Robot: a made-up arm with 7 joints.
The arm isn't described. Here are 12 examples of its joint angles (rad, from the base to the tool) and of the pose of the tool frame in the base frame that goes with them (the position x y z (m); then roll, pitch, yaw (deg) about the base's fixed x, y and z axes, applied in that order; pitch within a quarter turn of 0, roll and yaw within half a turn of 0).
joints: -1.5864 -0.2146 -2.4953 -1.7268 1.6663 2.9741 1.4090
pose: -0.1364 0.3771 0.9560 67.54 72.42 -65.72
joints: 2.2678 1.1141 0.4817 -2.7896 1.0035 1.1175 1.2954
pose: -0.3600 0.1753 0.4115 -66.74 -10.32 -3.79
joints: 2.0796 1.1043 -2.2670 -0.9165 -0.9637 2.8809 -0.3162
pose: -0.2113 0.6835 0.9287 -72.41 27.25 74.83
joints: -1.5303 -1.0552 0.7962 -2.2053 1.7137 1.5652 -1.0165
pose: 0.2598 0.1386 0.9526 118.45 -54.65 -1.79
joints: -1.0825 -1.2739 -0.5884 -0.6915 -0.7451 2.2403 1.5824
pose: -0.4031 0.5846 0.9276 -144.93 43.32 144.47
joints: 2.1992 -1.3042 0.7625 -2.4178 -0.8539 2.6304 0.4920
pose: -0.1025 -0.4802 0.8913 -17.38 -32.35 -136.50
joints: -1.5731 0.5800 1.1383 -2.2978 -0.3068 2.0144 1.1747
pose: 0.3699 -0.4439 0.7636 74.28 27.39 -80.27
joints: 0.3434 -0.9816 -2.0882 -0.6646 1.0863 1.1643 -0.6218
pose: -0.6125 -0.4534 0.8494 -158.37 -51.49 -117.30
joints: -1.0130 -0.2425 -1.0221 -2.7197 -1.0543 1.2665 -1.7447
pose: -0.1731 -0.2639 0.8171 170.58 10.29 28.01
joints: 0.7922 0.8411 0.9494 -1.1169 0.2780 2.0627 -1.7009
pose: 0.3192 0.7035 0.8530 62.51 -50.13 -173.83
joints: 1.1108 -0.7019 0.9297 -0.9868 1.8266 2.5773 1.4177
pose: -0.3315 -0.1254 1.2051 -152.55 25.07 102.35
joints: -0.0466 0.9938 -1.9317 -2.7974 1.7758 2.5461 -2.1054
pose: 0.1327 -0.1965 0.7880 50.57 -21.18 -63.14
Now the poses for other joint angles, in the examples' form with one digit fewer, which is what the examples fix.
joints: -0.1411 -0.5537 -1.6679 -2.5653 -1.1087 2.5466 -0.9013
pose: -0.198 -0.368 0.855 79.1 1.9 -0.8
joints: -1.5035 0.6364 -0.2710 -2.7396 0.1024 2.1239 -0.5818
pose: -0.100 -0.506 0.545 136.3 60.4 -50.5
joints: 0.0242 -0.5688 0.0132 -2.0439 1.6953 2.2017 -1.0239
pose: 0.120 -0.063 1.081 -163.5 -58.1 -47.9
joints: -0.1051 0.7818 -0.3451 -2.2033 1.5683 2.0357 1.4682
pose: 0.499 -0.228 0.547 41.5 14.8 166.3
